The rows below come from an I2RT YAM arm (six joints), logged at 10 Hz.
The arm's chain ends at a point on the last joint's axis. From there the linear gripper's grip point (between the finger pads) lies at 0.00 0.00 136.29 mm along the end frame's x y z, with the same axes.
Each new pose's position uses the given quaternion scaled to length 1; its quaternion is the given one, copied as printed.
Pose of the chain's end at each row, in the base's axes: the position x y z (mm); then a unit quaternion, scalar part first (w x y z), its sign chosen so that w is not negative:
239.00 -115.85 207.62 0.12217 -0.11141 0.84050 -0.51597
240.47 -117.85 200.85 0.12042 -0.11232 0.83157 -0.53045
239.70 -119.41 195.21 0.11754 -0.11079 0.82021 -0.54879
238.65 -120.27 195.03 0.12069 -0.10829 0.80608 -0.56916
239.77 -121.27 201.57 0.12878 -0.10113 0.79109 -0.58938
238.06 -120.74 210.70 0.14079 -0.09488 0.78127 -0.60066
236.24 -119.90 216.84 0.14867 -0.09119 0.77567 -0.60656
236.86 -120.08 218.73 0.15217 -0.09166 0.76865 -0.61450
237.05 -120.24 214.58 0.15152 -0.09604 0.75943 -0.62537
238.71 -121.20 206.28 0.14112 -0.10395 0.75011 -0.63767
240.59 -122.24 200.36 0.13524 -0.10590 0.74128 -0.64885
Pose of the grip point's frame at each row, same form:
282.66 -230.35 147.97 0.12217 -0.11141 0.84050 -0.51597
284.01 -234.40 145.21 0.12042 -0.11232 0.83157 -0.53045
282.55 -238.55 144.78 0.11754 -0.11079 0.82021 -0.54879
281.97 -241.76 151.01 0.12069 -0.10829 0.80608 -0.56916
283.79 -244.81 164.49 0.12878 -0.10113 0.79109 -0.58938
283.58 -245.01 178.16 0.14079 -0.09488 0.78127 -0.60066
282.75 -244.45 186.86 0.14867 -0.09119 0.77567 -0.60656
284.10 -245.03 191.68 0.15217 -0.09166 0.76865 -0.61450
284.79 -245.73 191.15 0.15152 -0.09604 0.75943 -0.62537
285.63 -247.58 186.25 0.14112 -0.10395 0.75011 -0.63767
286.65 -249.44 183.81 0.13524 -0.10590 0.74128 -0.64885

